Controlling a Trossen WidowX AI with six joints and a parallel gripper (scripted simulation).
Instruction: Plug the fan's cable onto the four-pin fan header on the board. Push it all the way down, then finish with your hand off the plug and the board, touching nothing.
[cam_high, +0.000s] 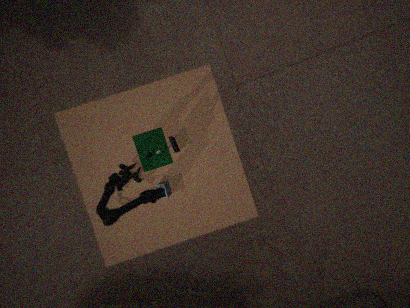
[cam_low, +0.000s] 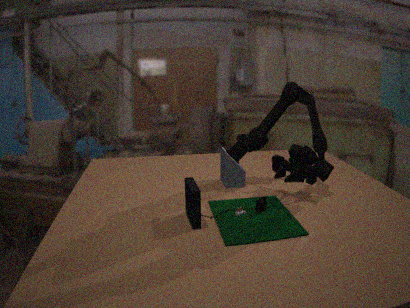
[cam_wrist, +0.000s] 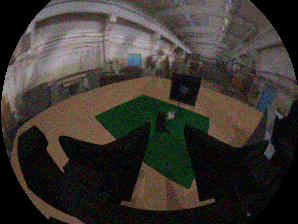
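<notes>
Now: gripper tip 60 mm short of the dark plug, 70 mm to the left of it and 70 mm above it. Round my gripper tip: green board: 100 mm ahead, 90 mm to the right, 100 mm below; black fan: 100 mm ahead, 280 mm to the right, 30 mm below; white fan header: 70 mm ahead, 140 mm to the right, 90 mm below.
</notes>
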